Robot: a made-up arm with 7 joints.
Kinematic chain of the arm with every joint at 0, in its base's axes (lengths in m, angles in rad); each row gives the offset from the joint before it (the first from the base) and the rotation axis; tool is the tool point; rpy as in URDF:
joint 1: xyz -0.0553 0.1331 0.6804 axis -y
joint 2: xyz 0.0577 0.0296 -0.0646 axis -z
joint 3: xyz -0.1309 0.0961 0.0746 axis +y
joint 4: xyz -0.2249 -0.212 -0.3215 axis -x
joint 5: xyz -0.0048 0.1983 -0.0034 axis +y
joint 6: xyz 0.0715 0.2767 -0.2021 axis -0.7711 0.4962 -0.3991
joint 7: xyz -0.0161 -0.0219 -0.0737 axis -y
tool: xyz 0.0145 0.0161 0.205 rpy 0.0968 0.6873 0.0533
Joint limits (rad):
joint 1: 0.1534..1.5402
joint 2: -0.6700..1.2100
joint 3: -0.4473..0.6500
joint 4: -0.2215..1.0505
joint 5: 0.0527..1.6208
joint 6: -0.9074..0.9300
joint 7: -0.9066..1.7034
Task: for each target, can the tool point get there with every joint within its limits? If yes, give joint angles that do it. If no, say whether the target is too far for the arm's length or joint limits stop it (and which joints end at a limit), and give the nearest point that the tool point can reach.
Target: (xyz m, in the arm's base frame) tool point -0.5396 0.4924 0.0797
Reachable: yes | joints 0.3491 0.1427 0.3236 0.5535 0.8951 -0.4552 1.0354
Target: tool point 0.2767 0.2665 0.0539
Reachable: yes | joints 1.1699 -0.2850 0.0539 0.4455 1.3422 -0.3617 -0.0299
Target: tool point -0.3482 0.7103 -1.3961
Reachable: no: too far | nearest point -0.2025 0.4457 -0.3630 | short by 1.076 m
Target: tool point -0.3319 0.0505 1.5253
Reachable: no: joint limits stop it (at a limit: joint 1, joint 2, joint 3, joint 4, joint 5, joint 7) | nearest point -0.6560 0.0651 0.8522 | short by 0.747 m
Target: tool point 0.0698 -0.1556 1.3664
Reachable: no: joint limits stop it (at a limit: joint 1, joint 2, joint 3, joint 4, joint 5, joint 7) | nearest point 0.3150 0.2650 1.0920 | short by 0.559 m
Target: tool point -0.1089 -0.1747 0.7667
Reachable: no: joint limits stop it (at a limit: joint 1, joint 2, joint 3, joint 4, joint 5) | nearest point -0.5969 0.0118 0.6949 | short by 0.527 m
